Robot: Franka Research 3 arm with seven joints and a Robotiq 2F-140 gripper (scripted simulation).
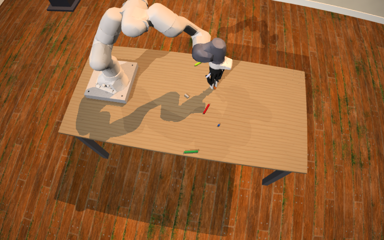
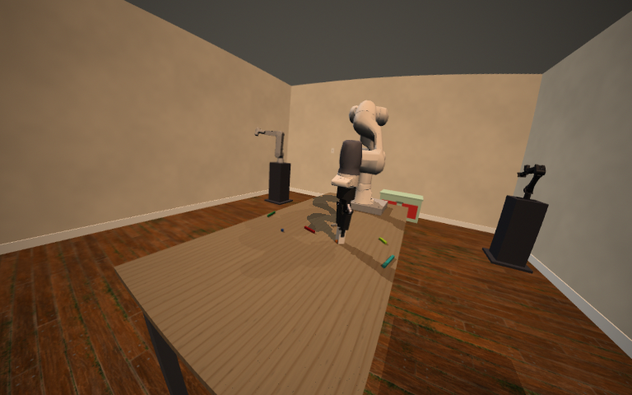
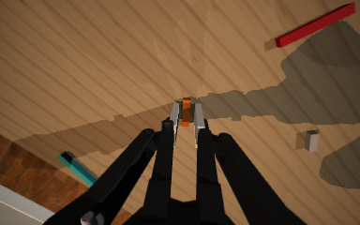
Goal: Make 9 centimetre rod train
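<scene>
Now: hand 30 mm above the orange rod. Also, from my hand: red rod (20 mm behind, 170 mm to the right, 30 mm below); grey rod (160 mm behind, 100 mm to the right, 30 mm below); lime rod (130 mm behind, 160 mm to the left, 30 mm below).
</scene>
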